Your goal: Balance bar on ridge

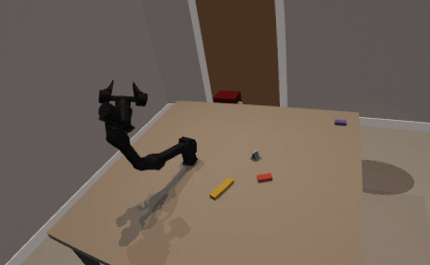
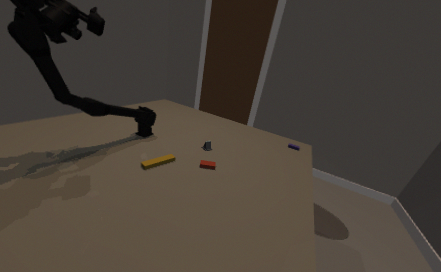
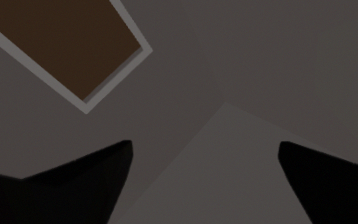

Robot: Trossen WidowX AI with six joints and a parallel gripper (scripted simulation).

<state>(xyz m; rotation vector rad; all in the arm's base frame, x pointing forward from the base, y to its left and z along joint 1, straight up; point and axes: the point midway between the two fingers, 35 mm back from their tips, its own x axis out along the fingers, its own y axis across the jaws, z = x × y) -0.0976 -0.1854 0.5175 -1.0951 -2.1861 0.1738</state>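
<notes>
The yellow bar is 360 mm ahead of my gripper tip, 10 mm to the left of it and 530 mm below it. Also, from my gripper tip: red block 530 mm ahead, 120 mm to the left, 530 mm below; small purple block 850 mm ahead, 660 mm to the left, 530 mm below.
</notes>
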